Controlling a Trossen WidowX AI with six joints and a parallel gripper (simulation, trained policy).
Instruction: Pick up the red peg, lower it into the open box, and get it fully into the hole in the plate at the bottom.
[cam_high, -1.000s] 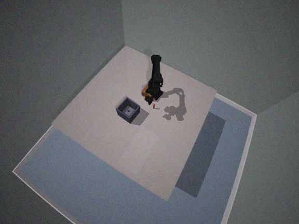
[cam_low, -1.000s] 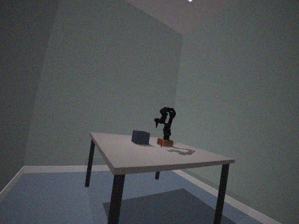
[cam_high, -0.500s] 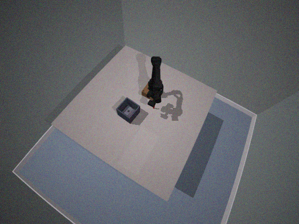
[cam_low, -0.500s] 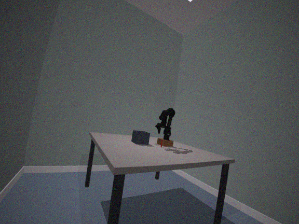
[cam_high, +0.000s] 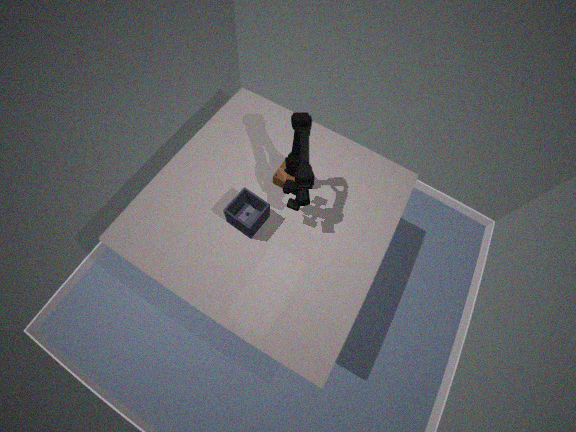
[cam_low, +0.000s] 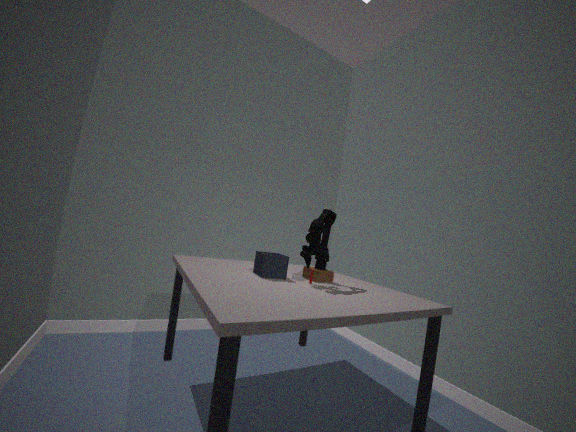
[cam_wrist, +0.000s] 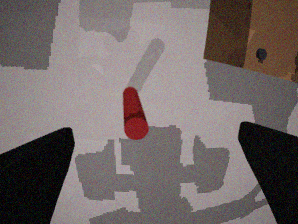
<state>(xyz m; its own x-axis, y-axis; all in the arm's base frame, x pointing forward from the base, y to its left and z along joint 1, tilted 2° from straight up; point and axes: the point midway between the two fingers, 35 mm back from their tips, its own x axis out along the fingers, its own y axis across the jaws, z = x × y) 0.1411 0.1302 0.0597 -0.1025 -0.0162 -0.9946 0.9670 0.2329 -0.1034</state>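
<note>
Now: gripper tip 10 mm short of the red peg, 10 mm to the right of it and 60 mm above it. Also, from my gripper tip: grey plate (210 mm ahead, 160 mm to the right, 50 mm below).
</note>
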